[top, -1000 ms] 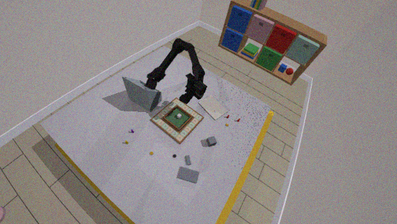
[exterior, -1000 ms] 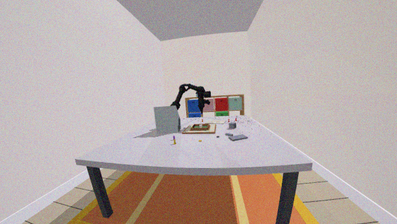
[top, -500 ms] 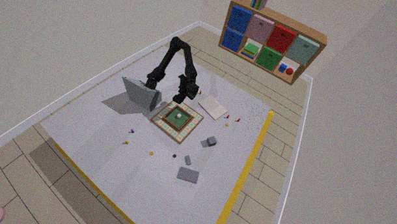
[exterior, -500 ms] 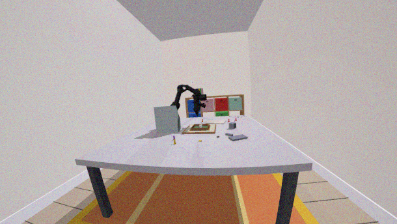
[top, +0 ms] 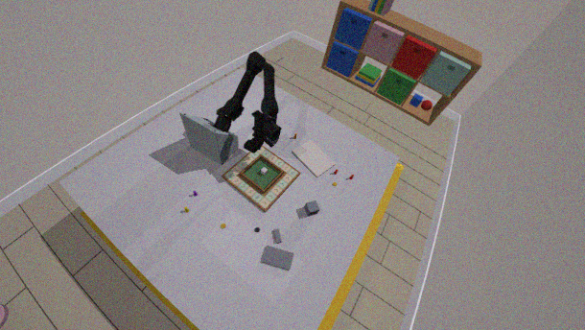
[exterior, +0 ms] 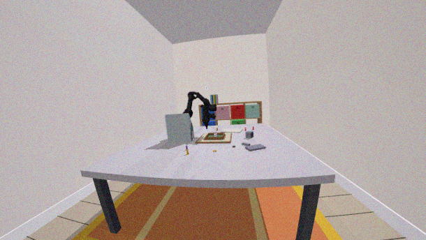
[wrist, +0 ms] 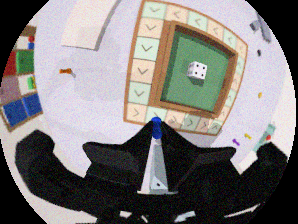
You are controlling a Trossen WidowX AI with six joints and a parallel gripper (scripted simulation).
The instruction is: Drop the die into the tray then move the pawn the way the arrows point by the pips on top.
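The white die lies 70 mm ahead of my gripper tip, 80 mm to the right of it and 60 mm below it. Round my gripper tip: blue pawn (10 mm above); then grey slab (330 mm ahead, 410 mm to the right, 80 mm below); then white pad (260 mm ahead, 160 mm to the left, 80 mm below).
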